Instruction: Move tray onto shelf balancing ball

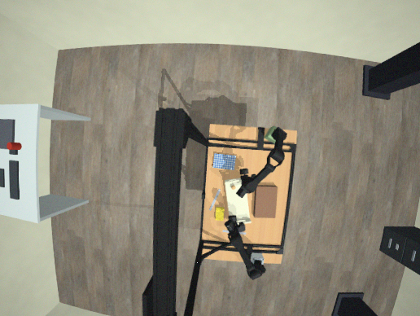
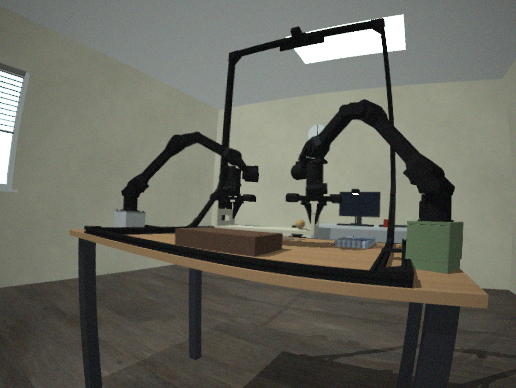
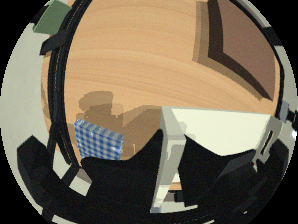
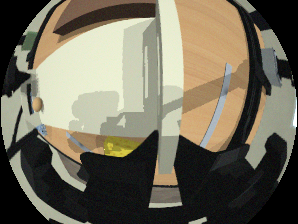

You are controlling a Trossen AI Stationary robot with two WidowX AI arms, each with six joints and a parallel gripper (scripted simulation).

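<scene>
The orange ball is 70 mm behind my left hand, 80 mm to the right of it and 40 mm below it. From my left hand the other things lie so: white tray: 20 mm behind, 180 mm to the right, 40 mm below; then shelf: 220 mm ahead, 180 mm to the right, 70 mm below.
</scene>
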